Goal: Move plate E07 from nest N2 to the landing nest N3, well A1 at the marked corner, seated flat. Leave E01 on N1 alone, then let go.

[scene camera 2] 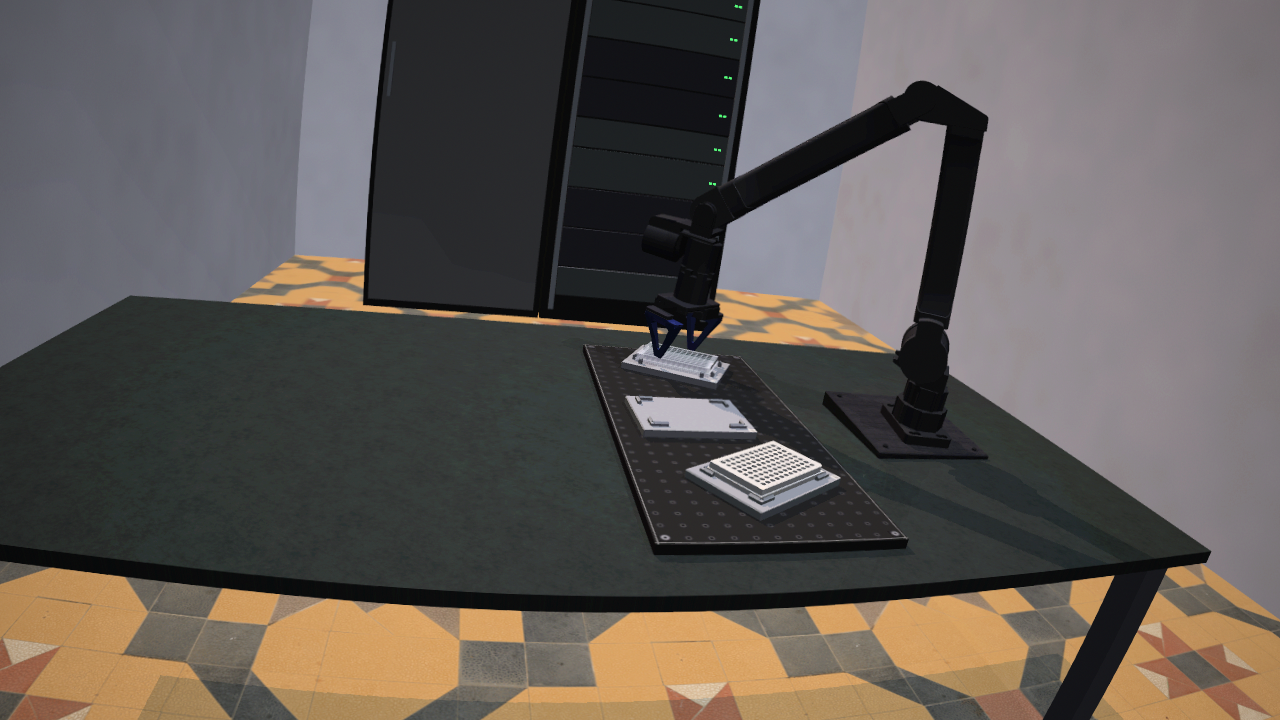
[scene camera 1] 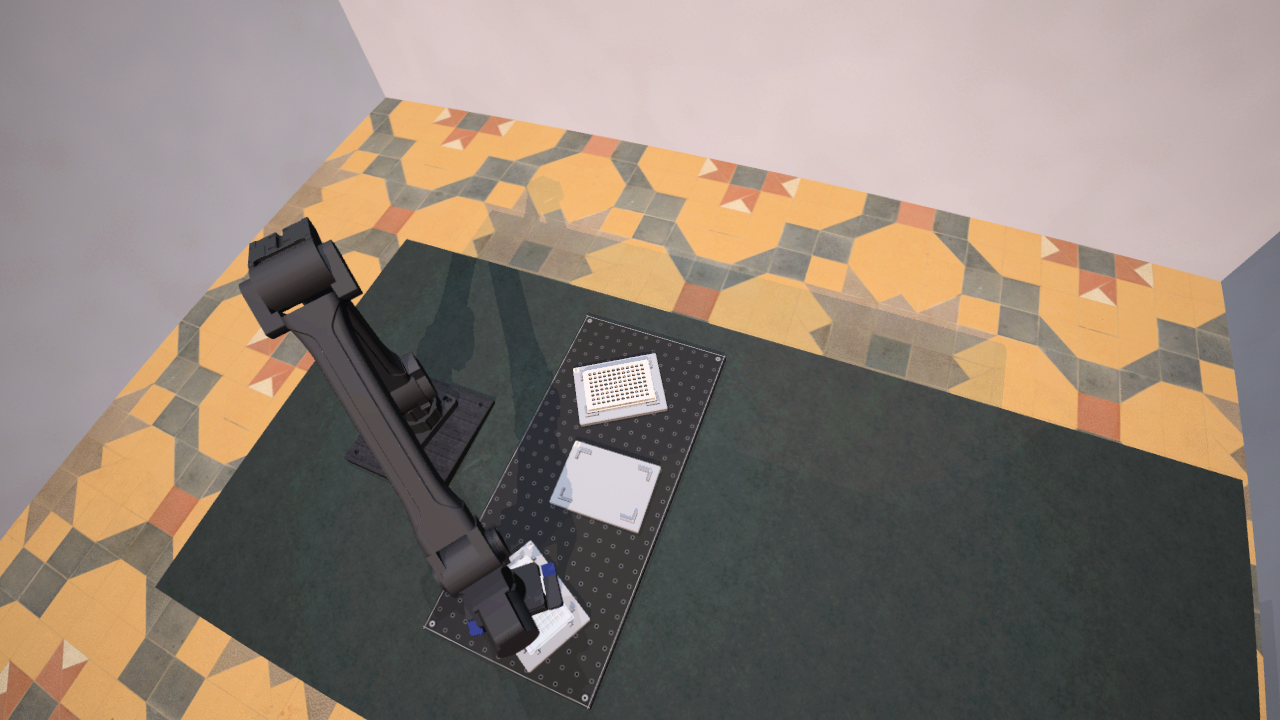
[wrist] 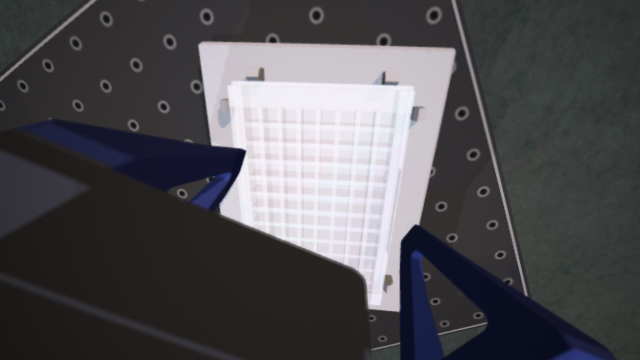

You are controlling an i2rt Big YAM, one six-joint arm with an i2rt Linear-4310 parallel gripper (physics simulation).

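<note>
A clear well plate (scene camera 1: 551,619) (scene camera 2: 689,360) (wrist: 320,130) lies between the corner tabs of a white nest (scene camera 1: 529,662) (scene camera 2: 716,381) (wrist: 320,60) and looks level. My gripper (scene camera 1: 512,598) (scene camera 2: 677,350) (wrist: 328,198) is open above it, one blue finger toward each long side, nothing held. A cream plate (scene camera 1: 619,386) (scene camera 2: 765,465) sits on the nest (scene camera 1: 660,394) (scene camera 2: 760,506) at the board's opposite end. The middle nest (scene camera 1: 606,488) (scene camera 2: 693,415) bears no plate. Plate and nest labels and the A1 mark are not readable; the wrist body hides the clear plate's lower left in the wrist view.
All three nests stand on a black perforated board (scene camera 1: 617,555) (scene camera 2: 653,501) (wrist: 350,25) on the dark green table (scene camera 1: 850,537) (scene camera 2: 358,447). The arm's base plate (scene camera 1: 474,407) (scene camera 2: 863,429) stands beside the board. A dark rack cabinet (scene camera 2: 465,161) stands behind the table.
</note>
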